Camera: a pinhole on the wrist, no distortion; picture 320 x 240 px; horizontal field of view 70.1 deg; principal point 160.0 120.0 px. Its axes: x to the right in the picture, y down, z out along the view. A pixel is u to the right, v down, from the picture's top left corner.
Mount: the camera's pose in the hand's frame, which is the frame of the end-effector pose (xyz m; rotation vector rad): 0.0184 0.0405 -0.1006 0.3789 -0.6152 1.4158
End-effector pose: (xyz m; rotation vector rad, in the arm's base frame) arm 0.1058 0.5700 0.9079 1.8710 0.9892 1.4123
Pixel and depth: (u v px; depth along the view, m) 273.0 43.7 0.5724
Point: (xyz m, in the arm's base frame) 0.6295 0.7132 0.7496
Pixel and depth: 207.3 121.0 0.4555
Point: 0.3690 0.5998 0.6710
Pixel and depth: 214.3 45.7 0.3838
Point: 0.3533 0.7026 0.7733
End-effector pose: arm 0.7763 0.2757 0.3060 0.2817 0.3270 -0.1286
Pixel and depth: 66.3 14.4 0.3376
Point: 0.8595 -0.0385 0.2873
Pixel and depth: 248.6 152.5 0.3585
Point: 0.7627 0.1557 0.5587
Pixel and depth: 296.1 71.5 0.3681
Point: 0.9118 0.1639 0.5902
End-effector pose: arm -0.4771 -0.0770 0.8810 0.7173 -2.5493 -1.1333
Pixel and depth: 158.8 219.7 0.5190
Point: -0.2692 0.1188 0.5063
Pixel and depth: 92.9 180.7 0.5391
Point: -0.2527 -0.0471 0.4442
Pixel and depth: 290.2 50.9 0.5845
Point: -0.7911 0.1918 0.4531
